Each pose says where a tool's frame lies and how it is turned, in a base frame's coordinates. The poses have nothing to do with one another.
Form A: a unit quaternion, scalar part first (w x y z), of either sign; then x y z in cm.
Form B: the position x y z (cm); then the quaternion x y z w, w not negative. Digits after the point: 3 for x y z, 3 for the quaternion.
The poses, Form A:
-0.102 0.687 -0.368 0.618 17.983 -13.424 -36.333
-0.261 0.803 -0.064 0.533 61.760 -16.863 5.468
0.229 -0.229 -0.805 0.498 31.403 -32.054 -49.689
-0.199 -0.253 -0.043 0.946 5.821 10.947 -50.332
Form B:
17.983 -13.424 -36.333 -0.687 0.368 -0.618 0.102
61.760 -16.863 5.468 -0.803 0.064 -0.533 0.261
31.403 -32.054 -49.689 -0.229 -0.805 0.498 0.229
5.821 10.947 -50.332 0.253 0.043 -0.946 0.199

